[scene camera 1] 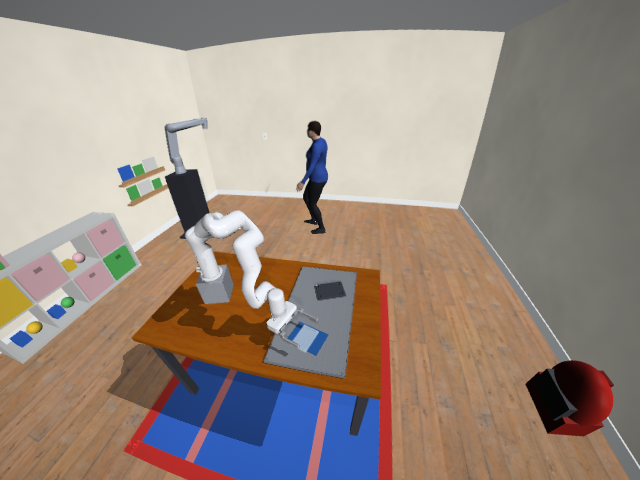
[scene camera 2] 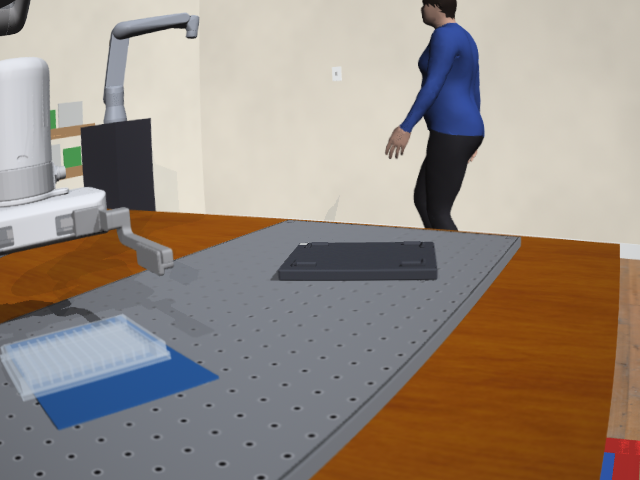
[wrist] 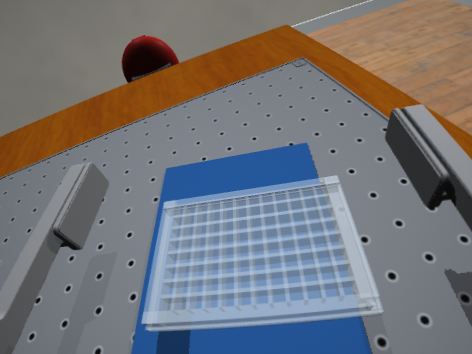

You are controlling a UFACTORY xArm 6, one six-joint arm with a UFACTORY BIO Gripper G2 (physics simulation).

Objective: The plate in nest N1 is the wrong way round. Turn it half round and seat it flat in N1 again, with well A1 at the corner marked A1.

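The clear well plate [scene camera 1: 308, 336] [scene camera 2: 85, 353] [wrist: 260, 250] lies on the blue mat [scene camera 1: 320, 345] [scene camera 2: 129, 384] [wrist: 240, 165]. Its long side runs across the mat, and one end juts past the mat's edge. Its well A1 cannot be made out. My gripper [scene camera 1: 307, 332] [wrist: 250, 180] is wide open above the plate, its fingers apart from the plate beyond its two short ends; one finger shows in scene camera 2. The dark nest [scene camera 1: 330, 290] [scene camera 2: 361, 255] holds no plate. A small white mark shows at one nest corner; its lettering is too small to read.
The grey perforated board [scene camera 1: 330, 356] [scene camera 2: 320, 320] [wrist: 260, 110] carries the nest and mat on the wooden table [scene camera 1: 367, 330] [scene camera 2: 465, 382] [wrist: 75, 115]. A person [scene camera 1: 317, 165] [scene camera 2: 449, 87] stands beyond the table. Another arm [scene camera 1: 173, 142] [scene camera 2: 117, 59] stands on a black pedestal behind.
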